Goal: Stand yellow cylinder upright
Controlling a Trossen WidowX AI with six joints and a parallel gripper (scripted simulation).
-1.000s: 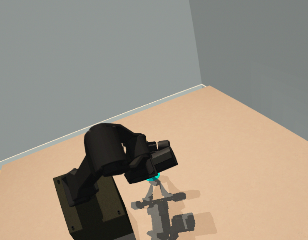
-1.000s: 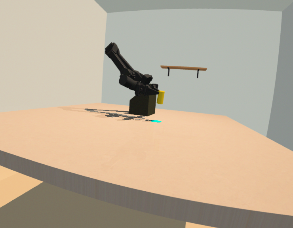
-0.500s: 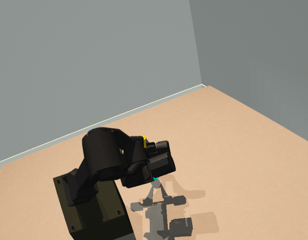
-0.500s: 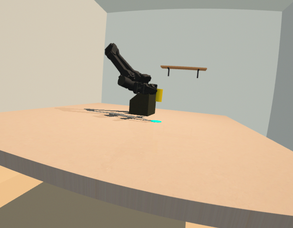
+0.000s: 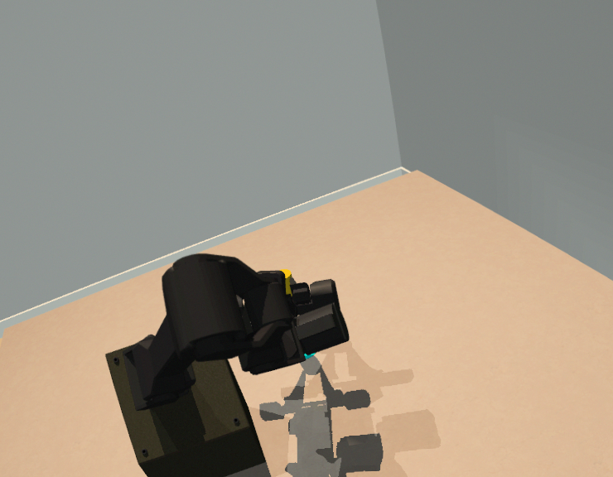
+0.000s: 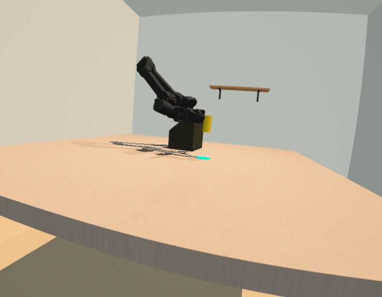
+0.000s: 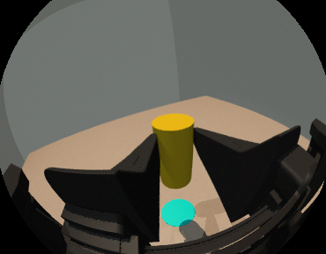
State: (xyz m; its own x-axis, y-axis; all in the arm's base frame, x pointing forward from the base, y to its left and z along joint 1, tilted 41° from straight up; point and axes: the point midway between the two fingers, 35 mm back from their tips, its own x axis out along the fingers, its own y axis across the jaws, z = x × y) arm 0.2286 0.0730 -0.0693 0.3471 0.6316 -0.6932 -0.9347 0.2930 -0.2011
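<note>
Right now my gripper tip is 16 cm above the cyan circle. From my gripper tip the other things lie so: yellow tall cylinder: 2 cm below.
</note>
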